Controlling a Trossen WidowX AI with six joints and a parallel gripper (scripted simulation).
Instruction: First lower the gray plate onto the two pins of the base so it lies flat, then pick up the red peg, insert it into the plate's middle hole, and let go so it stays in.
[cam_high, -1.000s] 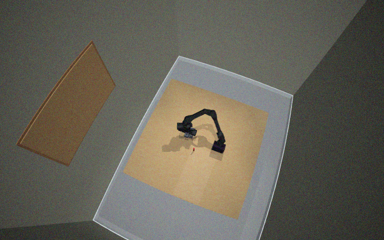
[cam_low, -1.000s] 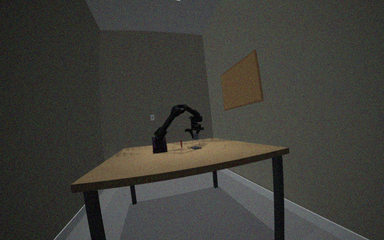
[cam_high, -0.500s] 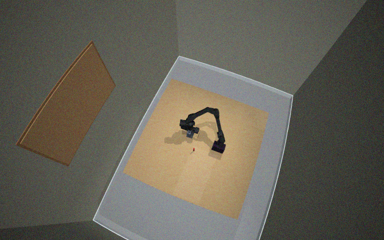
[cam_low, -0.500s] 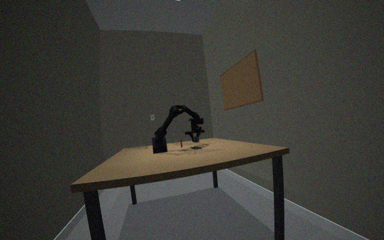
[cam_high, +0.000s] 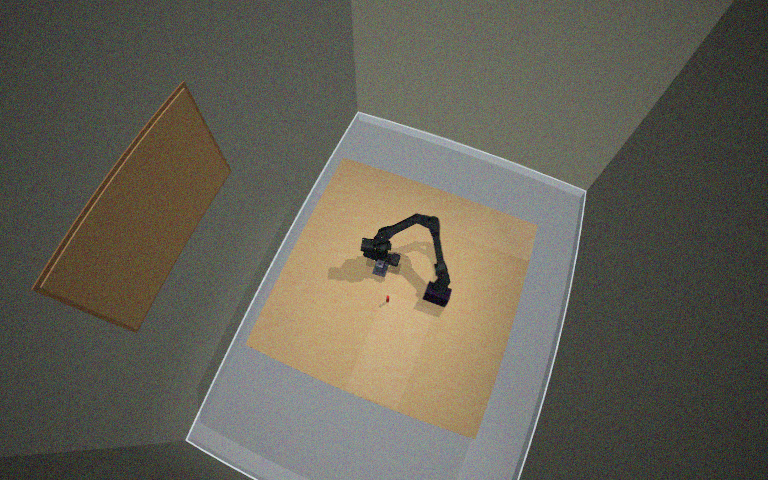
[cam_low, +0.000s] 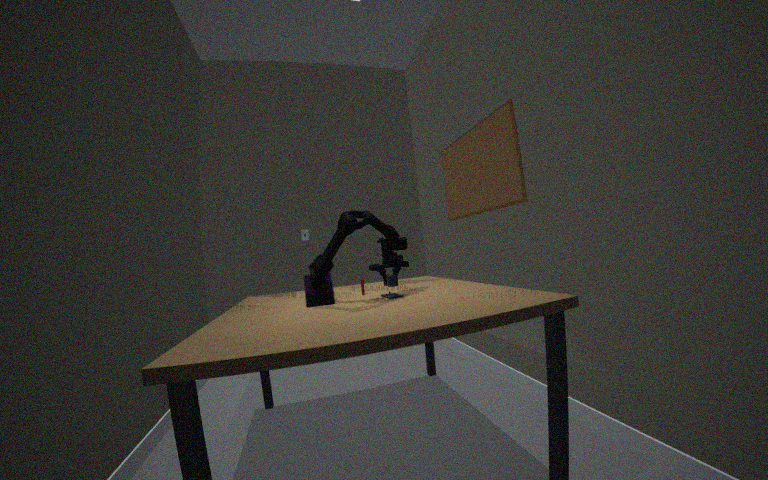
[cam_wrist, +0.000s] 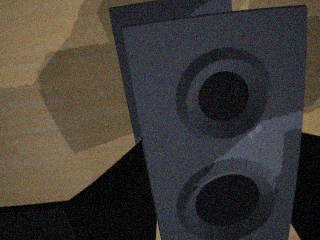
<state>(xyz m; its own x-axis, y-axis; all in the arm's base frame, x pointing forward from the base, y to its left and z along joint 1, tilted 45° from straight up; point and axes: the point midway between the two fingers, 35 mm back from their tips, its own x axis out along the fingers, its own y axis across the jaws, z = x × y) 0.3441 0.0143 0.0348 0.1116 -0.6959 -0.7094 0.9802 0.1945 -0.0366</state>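
Right now my gripper tip is 50 mm above the base. Also, from my gripper tip: red peg: 160 mm to the left, 120 mm behind, 20 mm below; then gray plate: 30 mm above.
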